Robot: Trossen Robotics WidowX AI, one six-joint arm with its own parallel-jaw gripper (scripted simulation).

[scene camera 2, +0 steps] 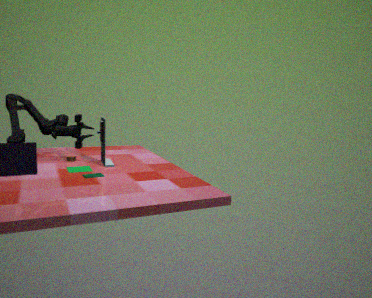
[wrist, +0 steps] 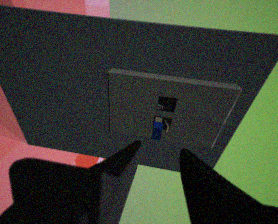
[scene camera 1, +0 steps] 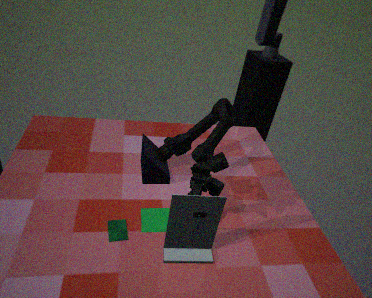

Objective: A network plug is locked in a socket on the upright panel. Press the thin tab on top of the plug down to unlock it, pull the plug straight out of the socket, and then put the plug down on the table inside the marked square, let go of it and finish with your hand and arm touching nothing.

Labels:
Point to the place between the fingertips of the gripper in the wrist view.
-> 160, 149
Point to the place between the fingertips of the gripper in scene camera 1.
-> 194, 202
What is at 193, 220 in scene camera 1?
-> An upright dark panel.

